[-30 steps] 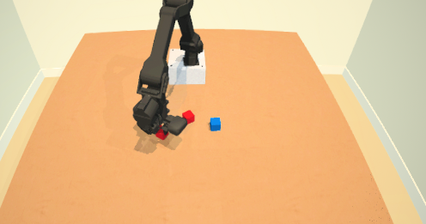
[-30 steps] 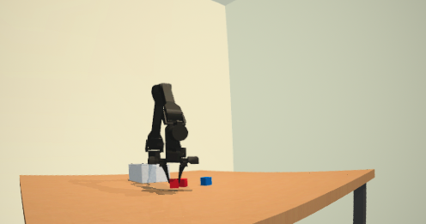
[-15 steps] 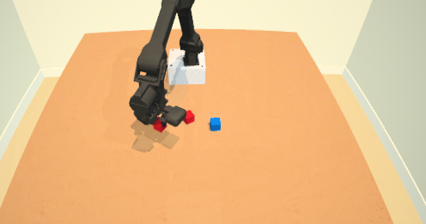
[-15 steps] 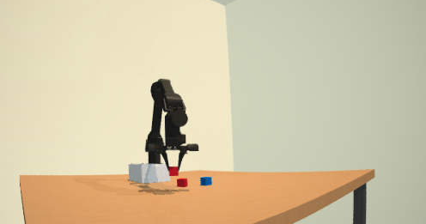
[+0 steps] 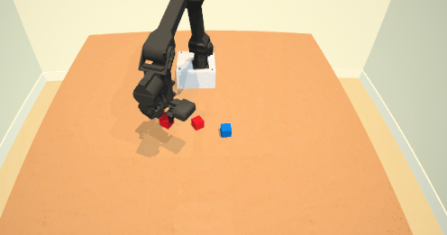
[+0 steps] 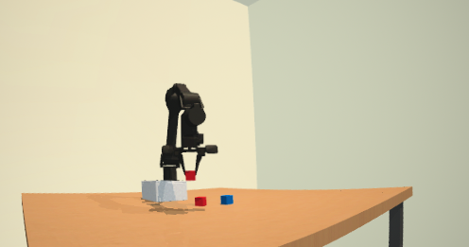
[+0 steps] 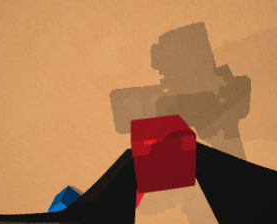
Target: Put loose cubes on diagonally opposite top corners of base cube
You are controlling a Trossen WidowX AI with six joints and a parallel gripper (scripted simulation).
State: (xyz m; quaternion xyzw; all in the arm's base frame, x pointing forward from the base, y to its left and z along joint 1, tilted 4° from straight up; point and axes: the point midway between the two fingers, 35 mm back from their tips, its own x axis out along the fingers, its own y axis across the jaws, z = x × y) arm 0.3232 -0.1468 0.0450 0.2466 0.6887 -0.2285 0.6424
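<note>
Right now my gripper tip is 20 cm to the right of the blue base cube, 10 cm above it and 2 cm past it.
</note>
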